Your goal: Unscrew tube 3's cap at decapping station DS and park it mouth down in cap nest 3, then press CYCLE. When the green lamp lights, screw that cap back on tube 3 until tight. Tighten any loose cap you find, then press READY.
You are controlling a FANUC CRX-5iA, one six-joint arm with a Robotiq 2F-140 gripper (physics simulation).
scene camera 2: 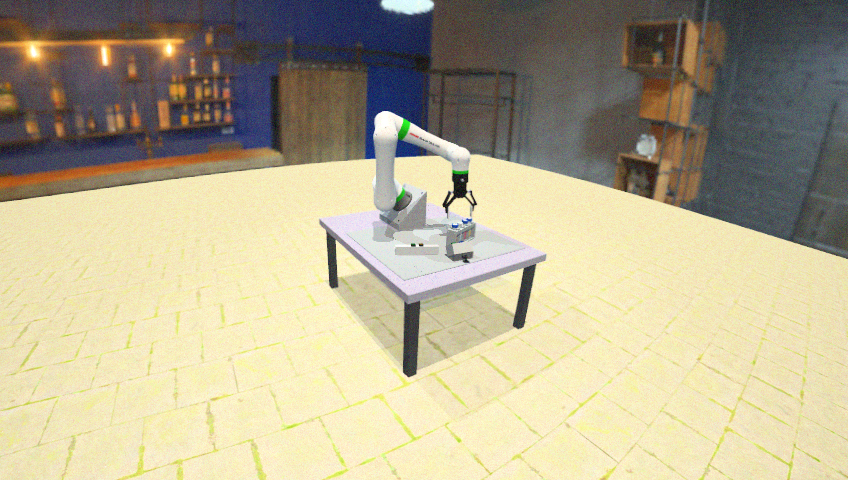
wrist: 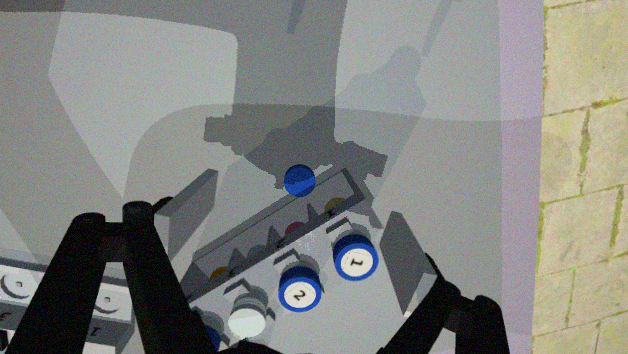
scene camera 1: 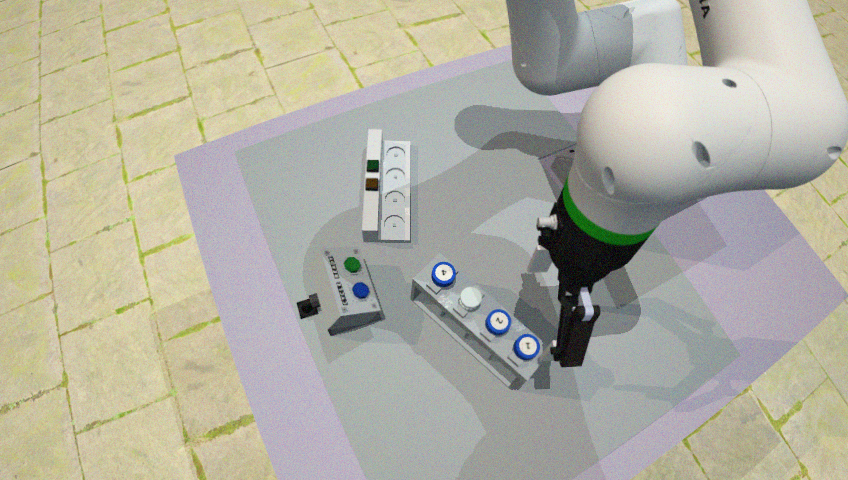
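Where they show: gripper, fingertip midpoint: (scene camera 2: 459,217) (wrist: 302,209) (scene camera 1: 543,312); arm's base at its link origin: (scene camera 2: 402,201).
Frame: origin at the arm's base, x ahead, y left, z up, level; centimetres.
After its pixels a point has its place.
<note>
My gripper (scene camera 1: 556,309) @[x 34.8, y 20.1, z -2.3 cm] (scene camera 2: 459,215) @[x 34.8, y 20.1, z -2.3 cm] (wrist: 302,209) @[x 34.8, y 20.1, z -2.3 cm] is open and empty, above the decapping station (scene camera 1: 425,279) @[x 48.6, y 8.8, z -4.1 cm] (wrist: 320,235) @[x 38.2, y 21.3, z -4.1 cm] near its tube 1 end. Blue-rimmed caps sit on tube 1 (scene camera 1: 526,346) @[x 39.7, y 23.7, z -1.4 cm] (wrist: 355,261) @[x 39.4, y 23.6, z -1.4 cm], tube 2 (scene camera 1: 498,321) @[x 41.9, y 19.1, z -1.4 cm] (wrist: 299,295) @[x 41.8, y 19.0, z -1.4 cm] and tube 4 (scene camera 1: 443,273) @[x 46.4, y 9.8, z -1.4 cm] (wrist: 212,336) @[x 45.3, y 11.1, z -2.1 cm]; their tightness cannot be told. Tube 3 (scene camera 1: 470,298) @[x 44.2, y 14.5, z -1.7 cm] (wrist: 247,322) @[x 43.9, y 14.4, z -1.7 cm] shows a pale top without a blue cap. A plain blue round thing (wrist: 299,180) @[x 35.8, y 20.0, z -12.2 cm] shows beside the station's base; whether it is tube 3's cap is unclear. The cap nest block (scene camera 1: 406,190) (wrist: 50,295) shows empty nests in scene camera 1.
The lamp housing (scene camera 1: 370,217) @[x 52.3, y -6.6, z -9.1 cm] (scene camera 2: 416,250) @[x 50.4, y -15.3, z -11.1 cm] beside the nests has a dark green lamp (scene camera 1: 372,165) @[x 48.8, y -16.2, z -8.3 cm] and a dark amber lamp (scene camera 1: 371,183) @[x 50.1, y -12.5, z -8.2 cm]. The sloped panel carries a green button (scene camera 1: 352,264) @[x 57.9, y 1.8, z -6.5 cm] and a blue button (scene camera 1: 360,290) @[x 58.1, y 6.4, z -6.5 cm]. A small black block (scene camera 1: 308,306) @[x 66.7, y 4.0, z -12.4 cm] sits beside it.
</note>
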